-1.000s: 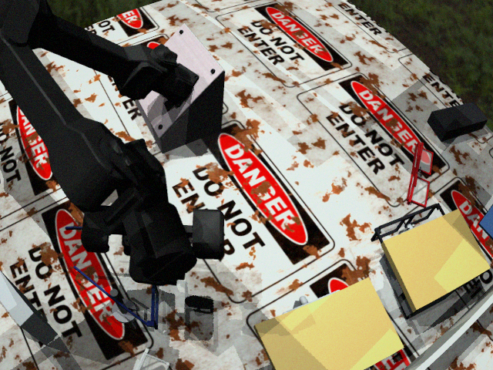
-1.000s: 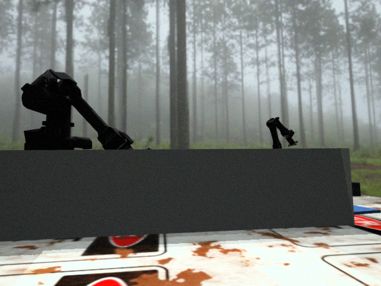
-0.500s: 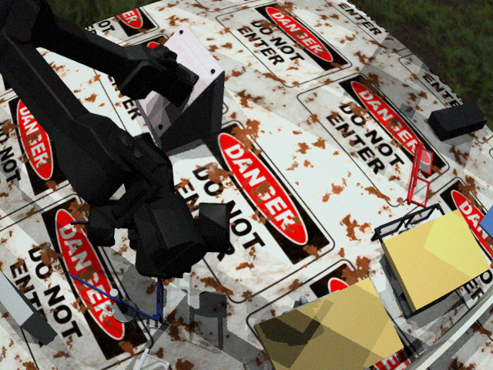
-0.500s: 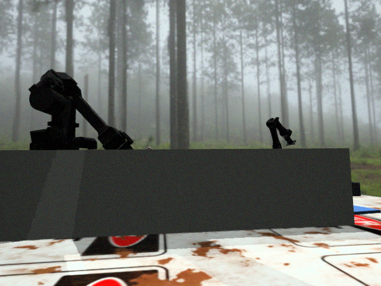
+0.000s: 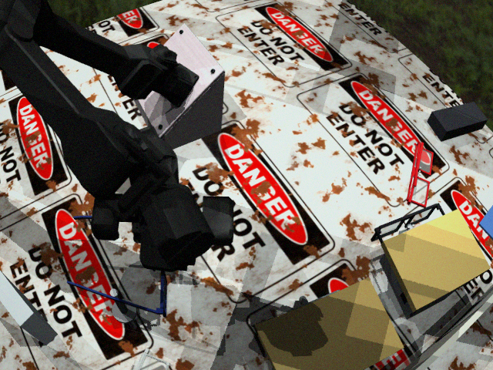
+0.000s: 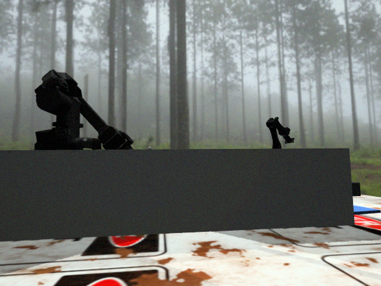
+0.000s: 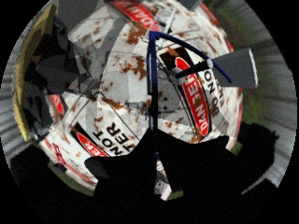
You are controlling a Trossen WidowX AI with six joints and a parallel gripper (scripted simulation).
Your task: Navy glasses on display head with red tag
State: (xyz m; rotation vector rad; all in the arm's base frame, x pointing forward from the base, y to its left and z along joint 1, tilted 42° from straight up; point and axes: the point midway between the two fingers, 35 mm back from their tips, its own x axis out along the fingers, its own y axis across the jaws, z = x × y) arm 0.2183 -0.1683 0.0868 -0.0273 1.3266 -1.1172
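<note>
The metal peg is 11 cm to the right of my gripper tip, 4 cm below it and 3 cm ahead of it. The rest, counted from my gripper tip: display head: 24 cm ahead, 8 cm to the left; then dark block: 69 cm to the left, 13 cm ahead, 4 cm below; then blue tag: 54 cm to the left, 35 cm ahead, 6 cm below.
</note>
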